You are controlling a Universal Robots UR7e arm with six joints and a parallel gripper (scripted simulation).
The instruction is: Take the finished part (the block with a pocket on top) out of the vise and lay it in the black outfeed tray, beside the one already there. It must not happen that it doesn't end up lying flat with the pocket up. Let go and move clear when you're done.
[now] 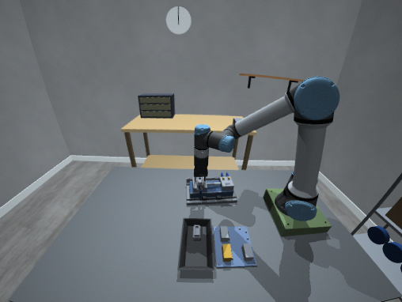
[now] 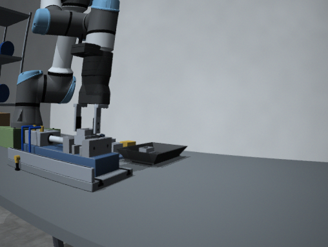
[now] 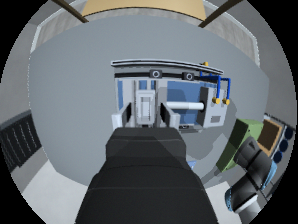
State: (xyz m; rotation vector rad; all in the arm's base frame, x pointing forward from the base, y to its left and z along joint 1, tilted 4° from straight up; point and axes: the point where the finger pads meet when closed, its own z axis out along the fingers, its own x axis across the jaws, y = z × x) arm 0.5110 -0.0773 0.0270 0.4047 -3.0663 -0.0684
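Now: hand 70 mm past the blue vise, 20 mm to the left of it and 80 mm above it. The rest, counted from my hand: blue plate (210 mm behind, 300 mm to the left, 120 mm below); then yellow block (180 mm behind, 360 mm to the left, 100 mm below).
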